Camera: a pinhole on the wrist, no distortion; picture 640 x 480 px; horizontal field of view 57.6 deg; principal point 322.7 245.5 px. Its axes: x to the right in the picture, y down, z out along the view. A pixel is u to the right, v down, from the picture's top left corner.
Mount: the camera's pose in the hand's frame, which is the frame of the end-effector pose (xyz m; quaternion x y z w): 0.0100 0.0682 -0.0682 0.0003 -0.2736 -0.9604 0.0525
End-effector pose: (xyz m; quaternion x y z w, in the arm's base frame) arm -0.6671 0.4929 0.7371 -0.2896 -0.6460 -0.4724 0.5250
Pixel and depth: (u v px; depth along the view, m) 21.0 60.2 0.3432
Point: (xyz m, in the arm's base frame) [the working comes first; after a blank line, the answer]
In the camera's frame: -0.1779 -0.1093 0.3432

-0.4667 0.7586 1.0045
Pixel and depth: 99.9 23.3 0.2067
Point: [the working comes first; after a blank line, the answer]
In the camera's frame: -0.0791 -0.0789 0.2067

-0.4951 0.6392 0.8851
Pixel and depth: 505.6 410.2 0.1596
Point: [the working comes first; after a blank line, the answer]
In the camera's frame: 0.0501 0.0452 0.1596

-0.5986 0.6245 0.7321
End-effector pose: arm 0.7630 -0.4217 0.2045 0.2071 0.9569 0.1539 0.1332
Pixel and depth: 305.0 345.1 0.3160
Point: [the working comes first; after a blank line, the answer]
In the camera's frame: -0.0096 0.0541 0.3160

0.8894 -0.1958 0.0581
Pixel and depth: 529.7 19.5 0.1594
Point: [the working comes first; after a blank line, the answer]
In the camera's frame: 0.0567 -0.0619 0.1594

0.8955 -0.2659 0.2515
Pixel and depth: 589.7 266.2 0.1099
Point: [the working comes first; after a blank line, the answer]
In the camera's frame: 0.0504 0.0039 0.1099

0.8517 -0.3317 0.2275
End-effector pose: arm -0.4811 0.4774 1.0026 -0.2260 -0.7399 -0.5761 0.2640
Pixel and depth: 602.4 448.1 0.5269
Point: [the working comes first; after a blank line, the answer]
In the camera's frame: 0.2532 0.1834 0.5269

-0.2579 0.9784 0.8727
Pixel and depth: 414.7 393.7 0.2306
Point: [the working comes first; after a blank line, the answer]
In the camera's frame: 0.0364 0.0587 0.2306

-0.3945 0.6637 1.0533
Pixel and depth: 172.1 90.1 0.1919
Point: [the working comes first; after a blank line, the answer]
In the camera's frame: -0.0496 -0.0512 0.1919

-0.3879 0.5945 1.1804
